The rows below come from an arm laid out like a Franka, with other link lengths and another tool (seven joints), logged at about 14 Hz.
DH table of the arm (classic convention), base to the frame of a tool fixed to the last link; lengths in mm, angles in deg. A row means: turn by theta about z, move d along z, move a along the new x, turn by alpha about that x. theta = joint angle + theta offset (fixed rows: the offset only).
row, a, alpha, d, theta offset
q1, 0, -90, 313, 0
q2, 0, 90, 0, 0
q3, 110.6, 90, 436.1, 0
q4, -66, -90, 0, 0
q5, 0, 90, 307.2, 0
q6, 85.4, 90, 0, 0
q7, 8.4, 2.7, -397, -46.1
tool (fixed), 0, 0, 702.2, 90
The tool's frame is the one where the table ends.
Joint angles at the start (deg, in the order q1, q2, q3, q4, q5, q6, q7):
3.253, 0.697, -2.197, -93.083, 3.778, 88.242, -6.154
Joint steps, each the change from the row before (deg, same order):
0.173, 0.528, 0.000, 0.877, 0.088, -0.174, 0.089
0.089, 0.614, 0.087, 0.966, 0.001, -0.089, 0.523
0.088, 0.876, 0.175, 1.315, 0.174, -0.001, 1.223
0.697, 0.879, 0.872, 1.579, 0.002, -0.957, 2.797
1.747, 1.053, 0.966, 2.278, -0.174, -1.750, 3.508
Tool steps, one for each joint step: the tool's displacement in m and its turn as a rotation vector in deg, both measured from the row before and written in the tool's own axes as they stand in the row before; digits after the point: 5 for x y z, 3 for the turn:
0.00218, -0.00435, -0.00138, 0.135, 0.098, -0.114
0.00338, -0.00494, -0.00133, 0.141, 0.220, 0.319
0.00452, -0.00839, -0.00159, 0.405, 0.247, 0.908
-0.00593, -0.01375, -0.00059, -0.265, -0.208, 1.200
-0.01423, -0.01894, -0.00136, -0.723, -0.258, 0.771

